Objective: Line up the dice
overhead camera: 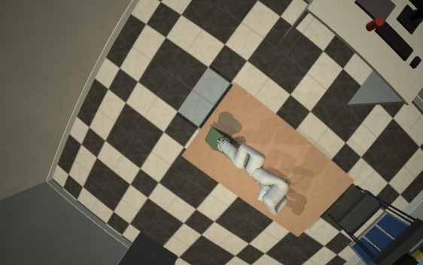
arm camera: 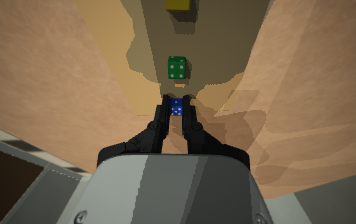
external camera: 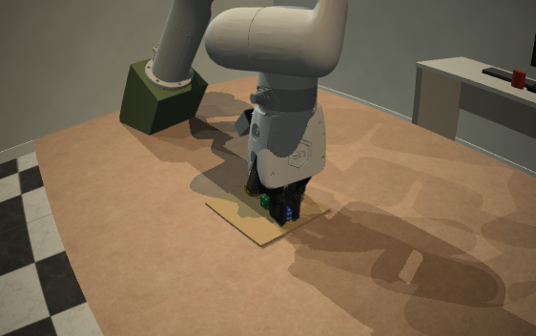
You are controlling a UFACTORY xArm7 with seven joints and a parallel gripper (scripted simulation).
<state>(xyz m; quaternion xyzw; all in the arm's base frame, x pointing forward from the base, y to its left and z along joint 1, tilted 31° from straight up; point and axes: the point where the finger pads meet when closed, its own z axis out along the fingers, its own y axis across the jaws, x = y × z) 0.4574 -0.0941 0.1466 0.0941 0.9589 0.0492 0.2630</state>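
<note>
Now: hand 10 mm above the blue die. From my hand the other things lie so: tan mat: 50 mm behind, 30 mm below, 10 mm to the left; then green die: 50 mm behind, 20 mm below, 10 mm to the left; then yellow die: 90 mm behind, 20 mm to the left, 20 mm below.
</note>
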